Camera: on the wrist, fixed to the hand. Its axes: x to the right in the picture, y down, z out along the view.
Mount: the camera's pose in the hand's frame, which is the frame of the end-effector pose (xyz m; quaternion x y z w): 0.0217 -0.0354 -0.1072 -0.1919 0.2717 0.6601 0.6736
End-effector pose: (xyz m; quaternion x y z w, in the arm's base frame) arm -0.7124 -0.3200 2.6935 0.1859 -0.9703 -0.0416 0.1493
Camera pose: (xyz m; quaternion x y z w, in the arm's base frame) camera -0.6866 -0.3636 2.7967 -0.5326 -0.7277 -0.0652 0.4273
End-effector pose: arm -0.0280 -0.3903 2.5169 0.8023 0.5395 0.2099 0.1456
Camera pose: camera -0.1023 -0.3561 2.5977 -0.8115 0.1669 -0.5590 0.0331
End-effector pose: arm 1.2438 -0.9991 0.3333 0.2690 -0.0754 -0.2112 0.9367
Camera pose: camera 1.2781 -0.9851 0.2245 0.0091 0.0667 0.5346 0.8424
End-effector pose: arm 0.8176 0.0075 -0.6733 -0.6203 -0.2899 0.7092 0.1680
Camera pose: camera 0.9143 0.0697 -0.6750 0.8341 -0.1237 -0.3644 0.3952
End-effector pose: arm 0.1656 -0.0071 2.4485 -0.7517 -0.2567 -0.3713 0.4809
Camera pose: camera 0.1188 -0.0900 2.5129 -0.6671 0.5251 -0.1861 0.4945
